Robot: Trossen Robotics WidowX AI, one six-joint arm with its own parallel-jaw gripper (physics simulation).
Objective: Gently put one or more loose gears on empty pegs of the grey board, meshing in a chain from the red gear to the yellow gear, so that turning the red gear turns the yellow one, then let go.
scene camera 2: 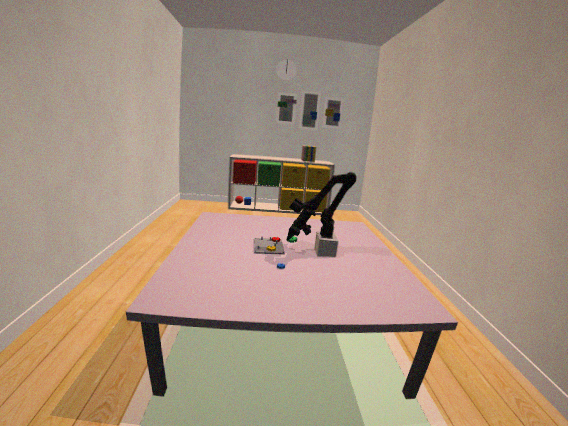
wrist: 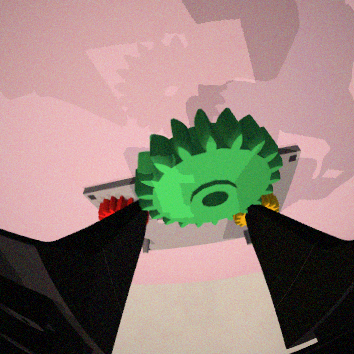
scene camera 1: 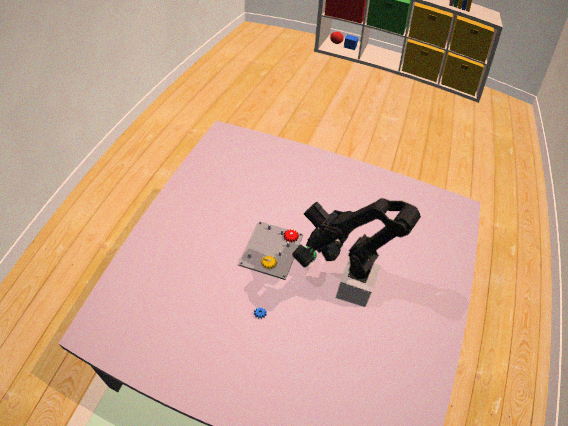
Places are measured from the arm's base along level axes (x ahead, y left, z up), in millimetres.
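Where they show: gripper, fingertip midpoint: (scene camera 2: 288,238) (wrist: 198,208); arm's base, origin of the base link: (scene camera 2: 326,235) (scene camera 1: 359,272).
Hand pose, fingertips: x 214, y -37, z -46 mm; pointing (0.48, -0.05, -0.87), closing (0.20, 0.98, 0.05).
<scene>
Each offset is from my fingertips to the centre of the thing. Level surfaces: height alone.
My gripper (scene camera 1: 307,255) (scene camera 2: 291,238) (wrist: 198,208) is shut on the large green gear {21 mm back, 7 mm left, 0 mm up} (scene camera 1: 314,256) (scene camera 2: 293,240) (wrist: 215,167), which hangs tilted in the wrist view, above the table beside the board's right edge. The grey board {111 mm ahead, 1 mm right, 44 mm down} (scene camera 1: 265,243) (scene camera 2: 262,243) (wrist: 180,237) lies flat. The red gear {70 mm ahead, 80 mm right, 43 mm down} (scene camera 1: 291,235) (scene camera 2: 275,239) (wrist: 112,208) sits near its back right corner, and the yellow gear {94 mm ahead, 62 mm left, 42 mm down} (scene camera 1: 269,262) (scene camera 2: 271,248) (wrist: 270,203) near its front edge. Several empty pegs stand on the board. The green gear hides part of the board in the wrist view.
A small blue gear {38 mm ahead, 257 mm left, 51 mm down} (scene camera 1: 260,313) (scene camera 2: 281,266) lies on the pink table top {59 mm down} (scene camera 1: 190,300) (scene camera 2: 225,295), in front of the board. The arm's grey base block (scene camera 1: 354,294) (scene camera 2: 327,247) stands right of the board. A shelf unit stands beyond the table.
</scene>
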